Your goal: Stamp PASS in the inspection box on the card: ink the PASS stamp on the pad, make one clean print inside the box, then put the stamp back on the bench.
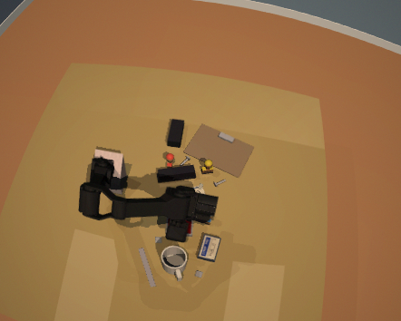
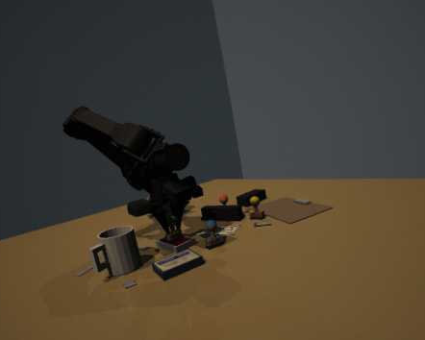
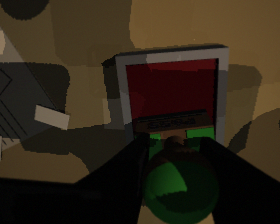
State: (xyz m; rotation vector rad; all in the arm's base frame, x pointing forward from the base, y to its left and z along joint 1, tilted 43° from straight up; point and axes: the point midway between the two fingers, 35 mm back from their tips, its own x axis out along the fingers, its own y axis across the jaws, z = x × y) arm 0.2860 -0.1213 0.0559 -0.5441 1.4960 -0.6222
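The green-knobbed stamp lies right at my gripper tip. Also, from my gripper tip: blue-knobbed stamp 90 mm ahead, 50 mm to the left, 20 mm below; red ink pad 30 mm below; blue box 110 mm ahead, 70 mm to the right, 20 mm below.
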